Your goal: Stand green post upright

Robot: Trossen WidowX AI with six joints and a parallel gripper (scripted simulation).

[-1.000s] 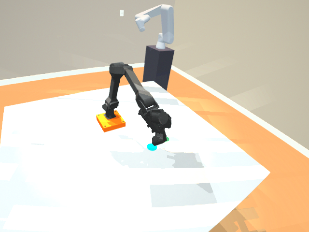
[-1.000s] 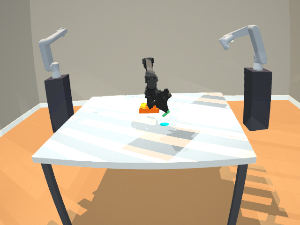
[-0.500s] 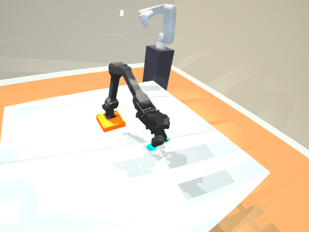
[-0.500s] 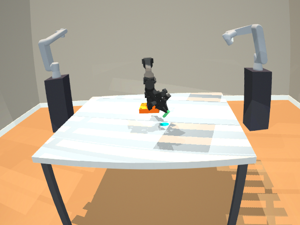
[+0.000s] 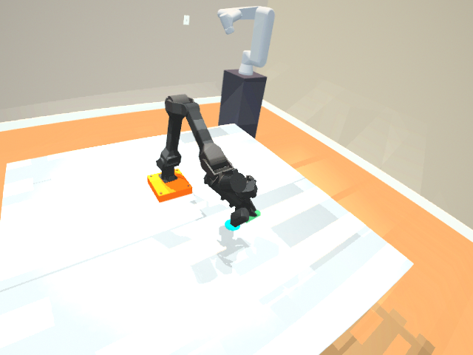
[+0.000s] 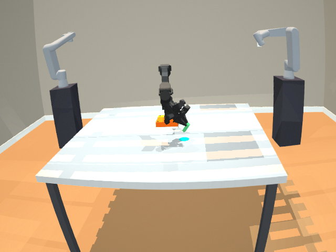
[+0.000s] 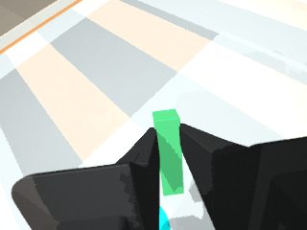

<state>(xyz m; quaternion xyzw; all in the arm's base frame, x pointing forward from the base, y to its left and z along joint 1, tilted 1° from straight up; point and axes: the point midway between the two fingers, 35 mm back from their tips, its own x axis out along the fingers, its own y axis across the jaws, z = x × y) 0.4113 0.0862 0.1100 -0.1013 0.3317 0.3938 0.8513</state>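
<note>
The cyan circle is 110 mm below my gripper tip, 80 mm behind it and 20 mm to the right of it. Round my gripper tip: green post: 20 mm below, 10 mm to the right, 10 mm behind.
</note>
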